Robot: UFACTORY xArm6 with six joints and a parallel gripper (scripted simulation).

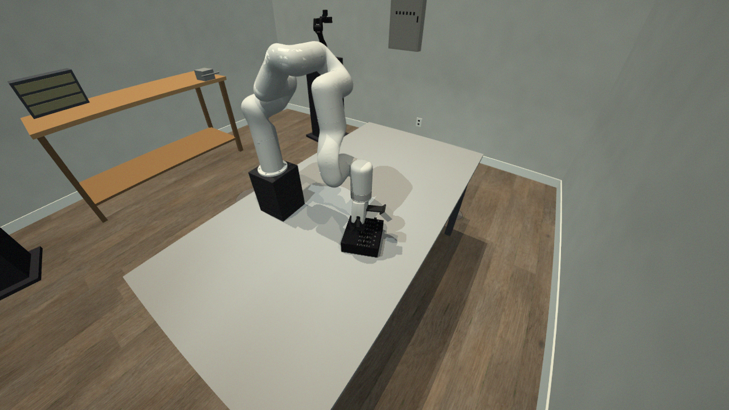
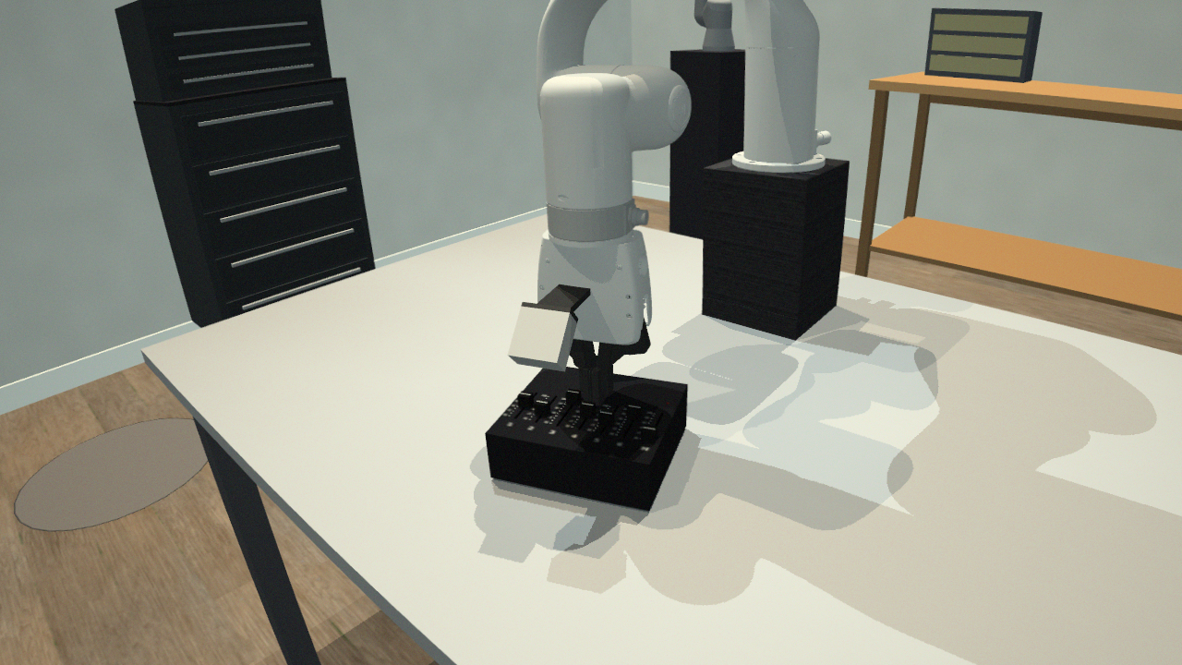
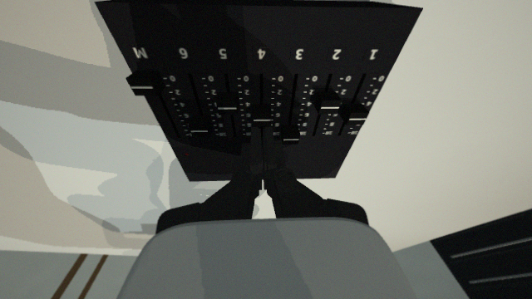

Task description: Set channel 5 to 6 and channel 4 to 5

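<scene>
My hand is 20 mm short of the channel 3 fader cap, 10 mm to the left of it and 10 mm above it. From my hand the other things lie so: channel 5 fader cap: 20 mm ahead, 40 mm to the left, 10 mm below; then channel 4 cap: 20 mm ahead, 10 mm to the left, 10 mm below; then channel 6 fader cap: 10 mm behind, 50 mm to the left, 10 mm below.
</scene>
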